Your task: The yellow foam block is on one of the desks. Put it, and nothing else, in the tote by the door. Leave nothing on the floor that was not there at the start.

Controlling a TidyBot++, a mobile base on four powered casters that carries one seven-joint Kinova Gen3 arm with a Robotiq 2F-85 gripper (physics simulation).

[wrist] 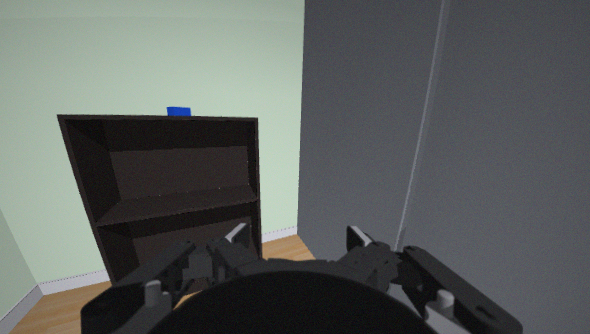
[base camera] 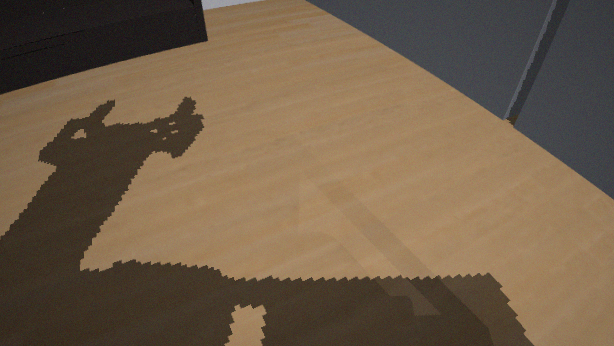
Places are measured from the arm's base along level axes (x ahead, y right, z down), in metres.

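Pixels of known places: gripper, fingertip midpoint: [wrist: 297,235].
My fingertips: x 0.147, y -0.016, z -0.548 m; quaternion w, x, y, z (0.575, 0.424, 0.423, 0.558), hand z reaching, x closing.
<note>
Behind a point stands the place of what it marks.
My gripper [wrist: 297,235] @(x 0.147, y -0.016, z -0.548 m) is open in the wrist view, its two fingertips wide apart with no object between them. The yellow foam block, the desks and the tote do not show in either view. A dark shadow shaped like the arm and base lies on the wooden floor in the base camera view.
A dark bookshelf [wrist: 254,165] @(x 1.013, y -0.304, z -0.380 m) [base camera: 150,37] @(x 0.914, y -0.393, z 0.353 m) stands against the pale green wall [wrist: 150,65] @(x 1.004, y -0.885, z -0.942 m). A small blue object [wrist: 179,111] @(x 0.887, y -0.654, z -0.686 m) is on its top. A tall grey panel wall [wrist: 360,125] @(x 0.862, y 0.258, z -0.637 m) [base camera: 450,45] @(x 0.772, y 0.305, z 0.315 m) runs along the right. The wooden floor [base camera: 300,125] @(x 0.587, y -0.008, z 0.397 m) [wrist: 287,248] @(x 1.225, y -0.110, z 0.397 m) lies between them.
</note>
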